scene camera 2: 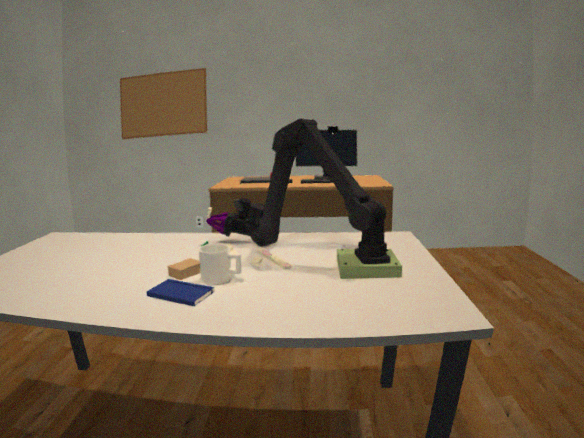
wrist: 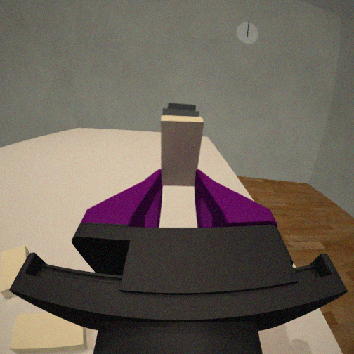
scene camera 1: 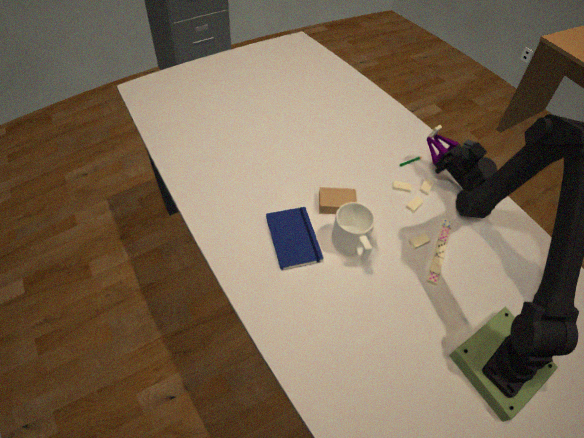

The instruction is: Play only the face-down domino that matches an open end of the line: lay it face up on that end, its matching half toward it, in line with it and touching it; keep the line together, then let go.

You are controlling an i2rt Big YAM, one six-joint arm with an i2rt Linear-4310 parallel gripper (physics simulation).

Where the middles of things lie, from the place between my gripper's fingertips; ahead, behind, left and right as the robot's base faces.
Scene:
Right now the brown block (scene camera 1: 330, 199) is 3 cm ahead of my hand, 34 cm to the left of it and 8 cm below it. Also, from my hand: white mug (scene camera 1: 354, 222) (9 cm behind, 40 cm to the left, 4 cm below); then blue notebook (scene camera 1: 294, 239) (2 cm ahead, 50 cm to the left, 8 cm below).

